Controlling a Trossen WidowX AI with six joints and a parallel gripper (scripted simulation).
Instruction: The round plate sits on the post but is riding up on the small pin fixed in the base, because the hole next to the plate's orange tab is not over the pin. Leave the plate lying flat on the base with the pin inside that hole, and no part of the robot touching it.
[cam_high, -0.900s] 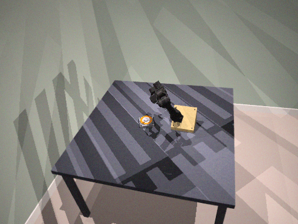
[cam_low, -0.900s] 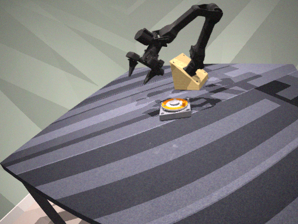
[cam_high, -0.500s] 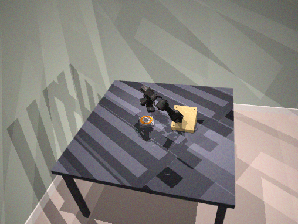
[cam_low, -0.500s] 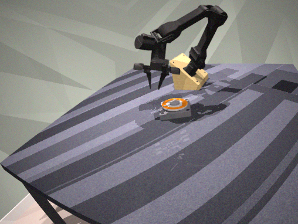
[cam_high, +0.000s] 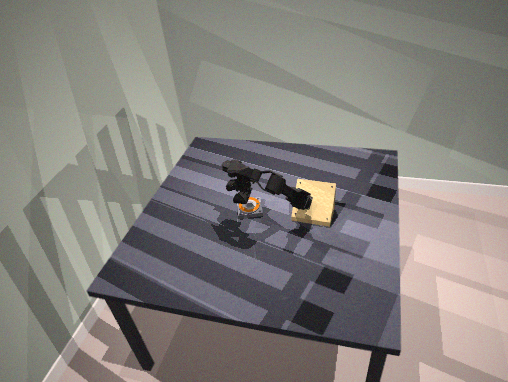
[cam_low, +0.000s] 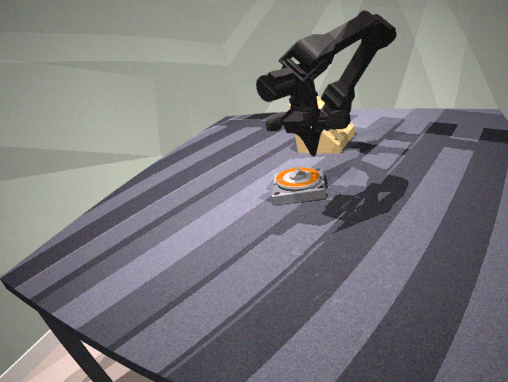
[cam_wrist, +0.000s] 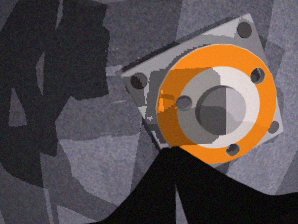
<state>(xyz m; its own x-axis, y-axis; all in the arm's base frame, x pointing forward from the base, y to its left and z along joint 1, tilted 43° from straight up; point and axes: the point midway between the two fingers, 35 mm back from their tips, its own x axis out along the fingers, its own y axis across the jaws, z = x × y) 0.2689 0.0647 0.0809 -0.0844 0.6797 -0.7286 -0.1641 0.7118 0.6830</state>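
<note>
Now: the grey square base 60 mm below my gripper tip, 50 mm to the right of it and 10 mm ahead of it.
</note>
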